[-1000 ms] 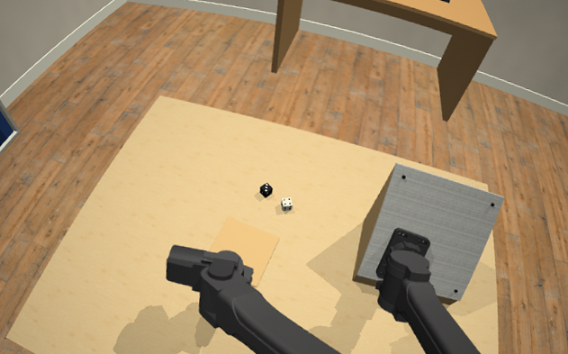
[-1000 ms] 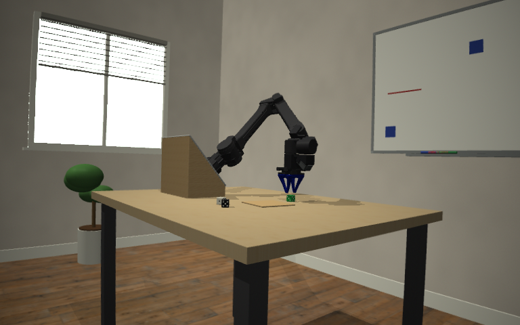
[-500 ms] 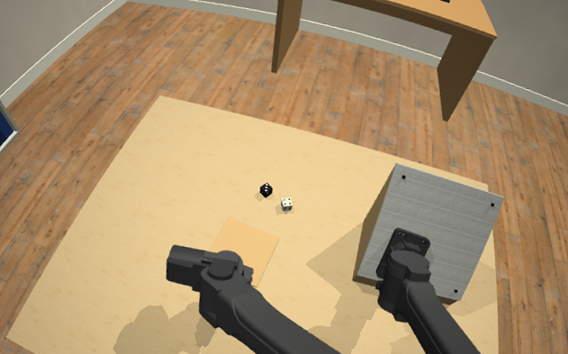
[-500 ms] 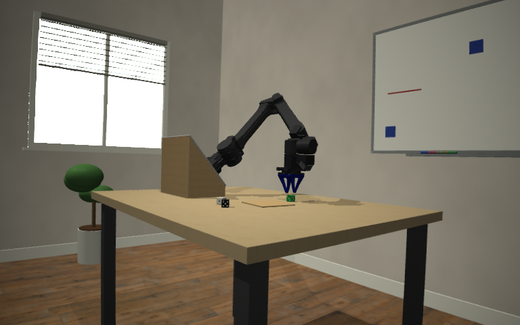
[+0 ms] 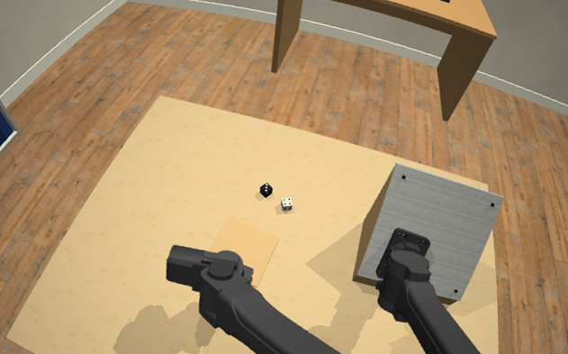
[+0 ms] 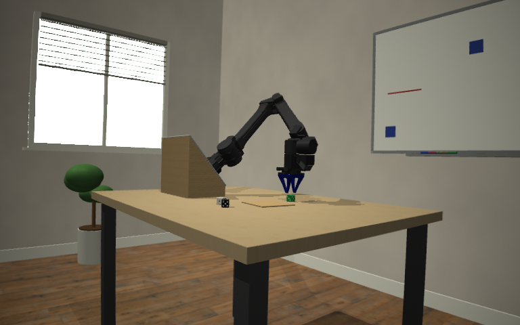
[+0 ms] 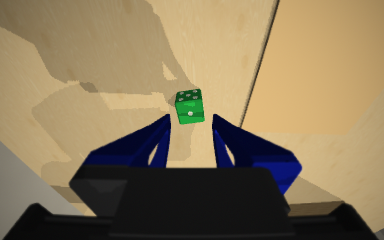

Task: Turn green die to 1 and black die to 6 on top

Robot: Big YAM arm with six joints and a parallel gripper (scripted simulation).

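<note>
Right now my hand is 30 mm above the green die. From my hand the other things lie so: black die 30 mm ahead, 310 mm to the right, 30 mm below; tan mat 30 mm ahead, 130 mm to the right, 40 mm below; white die 30 mm behind, 290 mm to the right, 30 mm below.
</note>
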